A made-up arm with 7 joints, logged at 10 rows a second.
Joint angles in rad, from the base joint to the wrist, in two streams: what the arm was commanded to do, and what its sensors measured. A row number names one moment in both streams.
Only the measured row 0 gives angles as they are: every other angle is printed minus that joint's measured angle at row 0.
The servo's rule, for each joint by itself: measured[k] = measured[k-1] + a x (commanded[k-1-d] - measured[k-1]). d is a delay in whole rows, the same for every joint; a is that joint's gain. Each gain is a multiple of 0.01, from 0.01 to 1. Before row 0 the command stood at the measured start. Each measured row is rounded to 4 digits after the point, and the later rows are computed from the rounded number. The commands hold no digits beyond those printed.
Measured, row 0:
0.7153, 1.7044, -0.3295, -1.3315, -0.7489, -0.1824, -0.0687
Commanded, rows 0 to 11:
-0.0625, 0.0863, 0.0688, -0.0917, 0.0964, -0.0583, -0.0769
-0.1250, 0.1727, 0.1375, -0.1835, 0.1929, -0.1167, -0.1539
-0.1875, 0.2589, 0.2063, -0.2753, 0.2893, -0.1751, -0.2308
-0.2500, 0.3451, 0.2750, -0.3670, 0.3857, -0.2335, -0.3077
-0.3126, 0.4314, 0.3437, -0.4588, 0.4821, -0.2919, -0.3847
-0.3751, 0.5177, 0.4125, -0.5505, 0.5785, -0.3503, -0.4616
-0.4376, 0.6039, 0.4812, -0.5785, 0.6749, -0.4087, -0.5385
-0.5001, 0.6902, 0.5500, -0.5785, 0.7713, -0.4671, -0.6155
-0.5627, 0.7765, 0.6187, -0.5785, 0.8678, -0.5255, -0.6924
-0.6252, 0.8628, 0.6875, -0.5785, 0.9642, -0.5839, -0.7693
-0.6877, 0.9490, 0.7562, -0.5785, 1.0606, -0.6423, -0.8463
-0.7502, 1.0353, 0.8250, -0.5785, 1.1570, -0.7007, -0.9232
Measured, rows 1 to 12:
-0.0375, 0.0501, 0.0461, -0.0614, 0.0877, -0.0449, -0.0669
-0.0900, 0.1212, 0.1073, -0.1432, 0.1834, -0.1002, -0.1426
-0.1485, 0.2011, 0.1736, -0.2317, 0.2798, -0.1579, -0.2193
-0.2094, 0.2846, 0.2415, -0.3224, 0.3762, -0.2161, -0.2962
-0.2713, 0.3697, 0.3100, -0.4138, 0.4726, -0.2745, -0.3732
-0.3336, 0.4555, 0.3787, -0.5054, 0.5690, -0.3329, -0.4501
-0.3960, 0.5416, 0.4474, -0.5544, 0.6654, -0.3913, -0.5270
-0.4585, 0.6278, 0.5161, -0.5705, 0.7618, -0.4497, -0.6040
-0.5210, 0.7140, 0.5848, -0.5759, 0.8583, -0.5081, -0.6809
-0.5835, 0.8003, 0.6536, -0.5776, 0.9547, -0.5665, -0.7578
-0.6460, 0.8865, 0.7223, -0.5782, 1.0511, -0.6249, -0.8348
-0.7085, 0.9728, 0.7911, -0.5784, 1.1475, -0.6833, -0.9117
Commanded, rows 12 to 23:
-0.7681, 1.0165, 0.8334, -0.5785, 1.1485, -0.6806, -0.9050
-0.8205, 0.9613, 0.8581, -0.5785, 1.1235, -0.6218, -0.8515
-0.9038, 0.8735, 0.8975, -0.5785, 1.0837, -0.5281, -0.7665
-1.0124, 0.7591, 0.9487, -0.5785, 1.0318, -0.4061, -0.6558
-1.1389, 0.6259, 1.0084, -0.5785, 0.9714, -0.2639, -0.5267
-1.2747, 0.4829, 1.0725, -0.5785, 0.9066, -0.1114, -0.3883
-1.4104, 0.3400, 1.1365, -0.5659, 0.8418, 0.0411, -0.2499
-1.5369, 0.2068, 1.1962, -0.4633, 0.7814, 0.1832, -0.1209
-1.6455, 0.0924, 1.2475, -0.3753, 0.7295, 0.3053, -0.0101
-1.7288, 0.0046, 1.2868, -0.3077, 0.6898, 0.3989, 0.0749
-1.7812, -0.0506, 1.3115, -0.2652, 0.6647, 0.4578, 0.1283
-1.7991, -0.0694, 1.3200, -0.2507, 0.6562, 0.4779, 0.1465
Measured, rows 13 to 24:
-0.7443, 0.9981, 0.8194, -0.5785, 1.1484, -0.6812, -0.9059
-0.7900, 0.9768, 0.8453, -0.5785, 1.1257, -0.6355, -0.8586
-0.8583, 0.9169, 0.8803, -0.5785, 1.0875, -0.5528, -0.7785
-0.9508, 0.8254, 0.9261, -0.5785, 1.0368, -0.4398, -0.6718
-1.0637, 0.7097, 0.9812, -0.5785, 0.9773, -0.3044, -0.5456
-1.1903, 0.5782, 1.0424, -0.5785, 0.9130, -0.1558, -0.4087
-1.3224, 0.4400, 1.1054, -0.5701, 0.8482, -0.0042, -0.2705
-1.4511, 0.3047, 1.1662, -0.4985, 0.7874, 0.1401, -0.1403
-1.5677, 0.1816, 1.2207, -0.4160, 0.7347, 0.2673, -0.0270
-1.6644, 0.0789, 1.2650, -0.3434, 0.6938, 0.3686, 0.0617
-1.7345, 0.0038, 1.2962, -0.2910, 0.6673, 0.4373, 0.1196
-1.7733, -0.0387, 1.3121, -0.2640, 0.6572, 0.4686, 0.1430

